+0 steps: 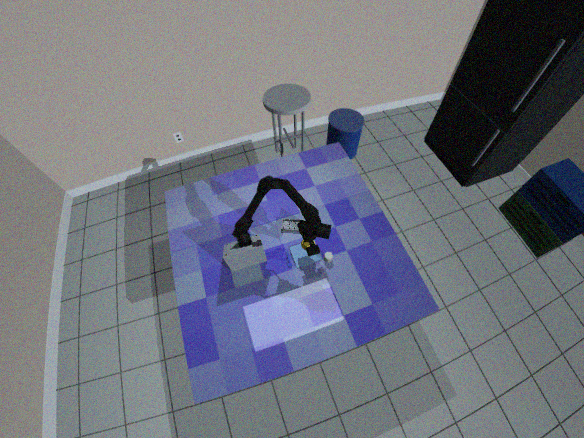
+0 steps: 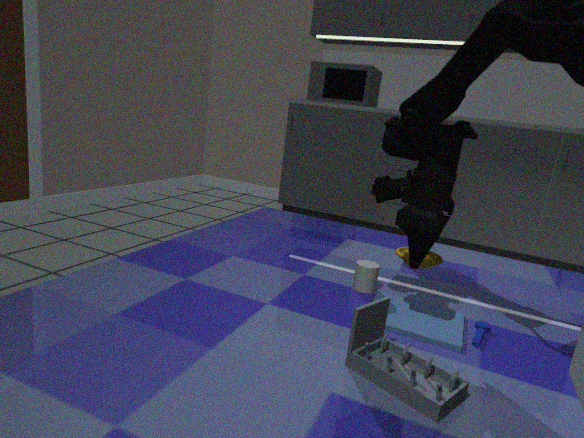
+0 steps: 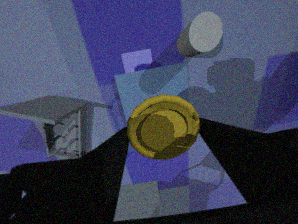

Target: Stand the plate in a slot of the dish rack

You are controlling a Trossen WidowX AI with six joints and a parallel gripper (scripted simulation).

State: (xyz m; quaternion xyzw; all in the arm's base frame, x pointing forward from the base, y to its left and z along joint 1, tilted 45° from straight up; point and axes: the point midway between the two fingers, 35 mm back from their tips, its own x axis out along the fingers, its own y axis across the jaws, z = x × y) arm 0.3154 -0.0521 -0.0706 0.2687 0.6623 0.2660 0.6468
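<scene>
My gripper tip is 3 cm past the grey dish rack, 19 cm to the right of it and 8 cm above it. The rest, counted from my gripper tip: blue spoon 11 cm behind, 2 cm to the right, 10 cm below; then yellow plate 1 cm above.
</scene>
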